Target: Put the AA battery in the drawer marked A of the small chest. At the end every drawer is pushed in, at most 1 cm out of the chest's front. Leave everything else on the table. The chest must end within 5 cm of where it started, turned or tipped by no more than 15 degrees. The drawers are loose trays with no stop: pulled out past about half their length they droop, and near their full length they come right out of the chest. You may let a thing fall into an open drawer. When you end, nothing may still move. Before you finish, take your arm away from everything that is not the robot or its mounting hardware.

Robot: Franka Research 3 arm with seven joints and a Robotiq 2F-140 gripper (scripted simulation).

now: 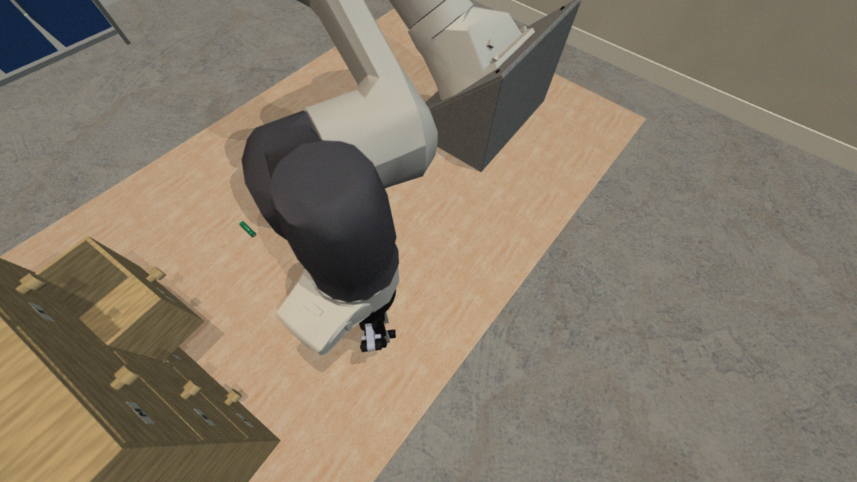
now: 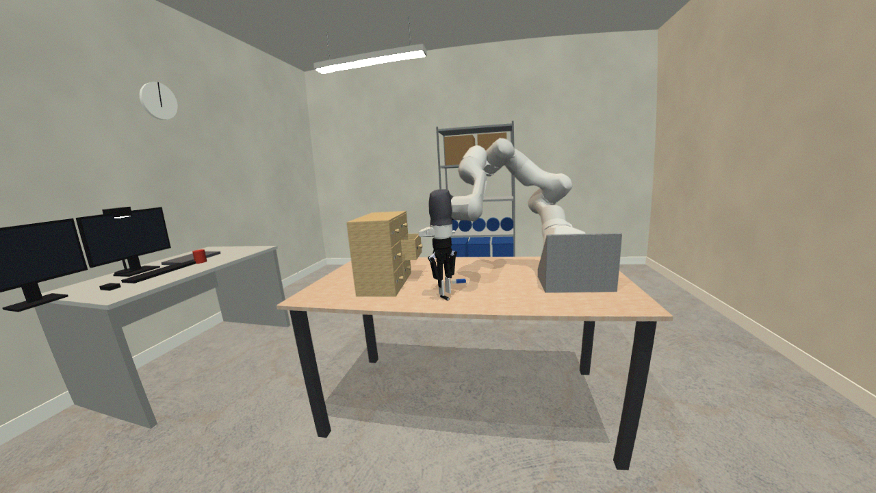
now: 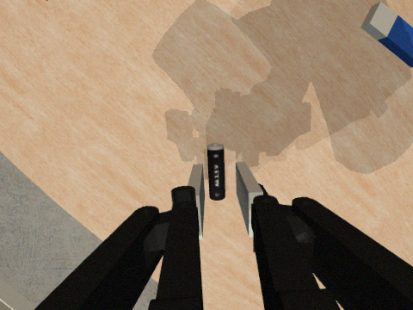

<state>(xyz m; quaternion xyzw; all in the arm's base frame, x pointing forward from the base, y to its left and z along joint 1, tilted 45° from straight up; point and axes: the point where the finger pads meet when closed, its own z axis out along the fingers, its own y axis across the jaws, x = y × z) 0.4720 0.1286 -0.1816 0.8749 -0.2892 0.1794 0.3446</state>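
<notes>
Right now my hand is 5 cm above the black AA battery. Also, from my hand: thin green stick (35 cm to the right, 5 cm below, 5 cm ahead); white eraser (20 cm to the right, 5 cm below, 1 cm behind).
</notes>
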